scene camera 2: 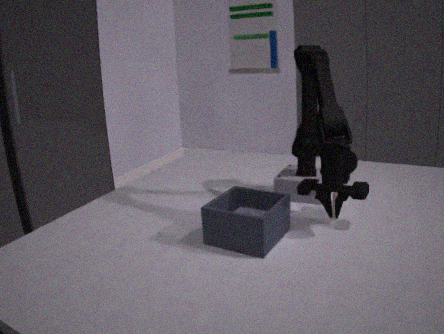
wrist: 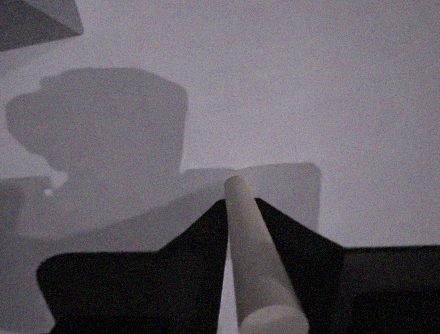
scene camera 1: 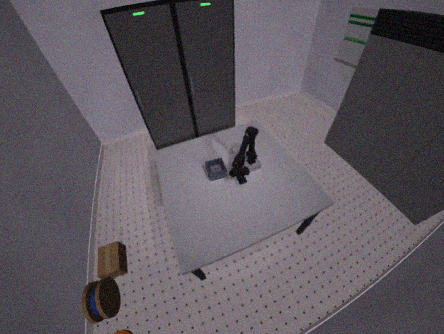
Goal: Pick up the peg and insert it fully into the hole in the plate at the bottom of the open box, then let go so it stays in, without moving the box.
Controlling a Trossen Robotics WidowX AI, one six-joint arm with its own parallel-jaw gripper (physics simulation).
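Where they show: gripper, fingertip midpoint: [scene camera 2: 334, 217] [wrist: 239, 206]; arm's base, origin of the base link: [scene camera 2: 306, 173] [scene camera 1: 251, 161].
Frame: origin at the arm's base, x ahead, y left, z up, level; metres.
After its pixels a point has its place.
Note:
The peg [scene camera 2: 333, 201] {x 0.189, y 0.085, z -0.015 m} [wrist: 255, 250] {x 0.177, y 0.091, z -0.007 m}, a pale round rod, stands roughly upright between the fingers. My gripper [scene camera 1: 240, 176] {x 0.192, y 0.090, z -0.062 m} [scene camera 2: 334, 215] {x 0.192, y 0.090, z -0.062 m} [wrist: 239, 206] {x 0.192, y 0.090, z -0.062 m} is shut on the peg, with the fingertips low, near the peg's bottom end at the table. Whether that end touches the table is unclear. The blue-grey open box [scene camera 1: 216, 177] {x 0.350, y -0.052, z -0.041 m} [scene camera 2: 232, 232] {x 0.388, y -0.143, z -0.021 m} stands beside the gripper, to its left in both scene views, apart from it. A lighter patch of the plate [scene camera 2: 247, 211] {x 0.285, y -0.130, z -0.013 m} shows inside the box. Its hole cannot be made out.
A light grey block [scene camera 1: 256, 165] {x -0.008, y 0.067, z -0.003 m} [scene camera 2: 292, 189] {x 0.069, y -0.038, z -0.030 m} stands behind the gripper, close to the arm. Its corner [wrist: 55, 20] {x 0.085, y 0.048, z -0.055 m} shows at the top left of the wrist view. The white table [scene camera 1: 220, 225] {x 0.553, y 0.336, z -0.071 m} [scene camera 2: 150, 285] {x 0.562, y -0.273, z -0.071 m} bears the box, the block and the arm. Dark cabinets stand beyond it.

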